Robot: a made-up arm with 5 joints. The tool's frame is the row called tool.
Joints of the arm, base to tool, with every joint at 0 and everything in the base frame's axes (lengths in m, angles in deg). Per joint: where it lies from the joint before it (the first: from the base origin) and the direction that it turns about. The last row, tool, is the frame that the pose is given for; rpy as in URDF.
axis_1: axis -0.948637 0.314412 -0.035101 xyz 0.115 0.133 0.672
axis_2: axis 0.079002 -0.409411 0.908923 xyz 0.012 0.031 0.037
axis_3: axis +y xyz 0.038 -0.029 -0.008
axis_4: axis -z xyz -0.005 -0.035 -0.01
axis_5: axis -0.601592 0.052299 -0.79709 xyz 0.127 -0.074 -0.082
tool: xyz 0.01 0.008 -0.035 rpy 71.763 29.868 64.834
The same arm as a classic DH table. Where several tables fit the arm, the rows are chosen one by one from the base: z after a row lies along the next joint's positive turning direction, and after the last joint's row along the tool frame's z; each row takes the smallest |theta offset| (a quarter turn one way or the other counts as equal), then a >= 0, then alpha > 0; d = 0 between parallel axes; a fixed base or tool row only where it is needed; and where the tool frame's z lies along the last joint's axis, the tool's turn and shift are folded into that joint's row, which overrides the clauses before.
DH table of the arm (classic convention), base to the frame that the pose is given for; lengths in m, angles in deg. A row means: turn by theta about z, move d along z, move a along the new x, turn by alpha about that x. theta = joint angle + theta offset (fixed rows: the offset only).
base (fixed): a 0.1624  alpha -92.01  d 0.6696  theta0 71.66
axis_1: a 0.0446  alpha 103.63  d -0.0650  theta0 -21.98
axis_2: a 0.0386  alpha -114.17  d 0.0173  theta0 -75.77
axis_3: a -0.0050  alpha -90.00  d -0.0661  theta0 -4.97
axis_4: a -0.0627  alpha 37.15  d 0.2675  theta0 -85.03
axis_5: a 0.0168  alpha -141.91  d -0.1664  theta0 17.13
tool (fixed): a 0.0000  alpha 0.00  d 0.0400  theta0 -20.51

